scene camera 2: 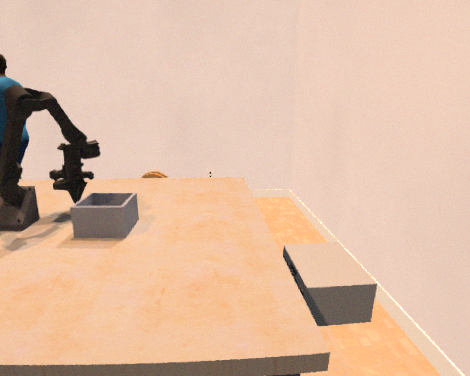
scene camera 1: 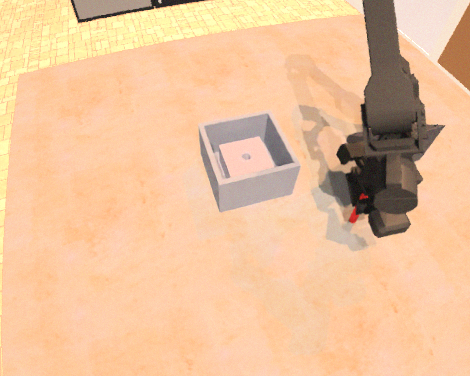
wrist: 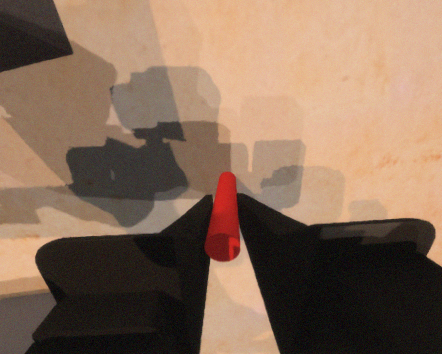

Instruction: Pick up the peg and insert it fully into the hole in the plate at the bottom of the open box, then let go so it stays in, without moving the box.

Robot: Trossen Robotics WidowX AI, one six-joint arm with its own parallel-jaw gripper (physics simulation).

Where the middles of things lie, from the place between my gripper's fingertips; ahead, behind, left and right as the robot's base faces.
Now: the grey box (scene camera 1: 248,189) 180 mm to the right of my hand, 170 mm ahead of it and 10 mm above it. Also, from my hand: red peg (wrist: 222,244) 10 mm above.
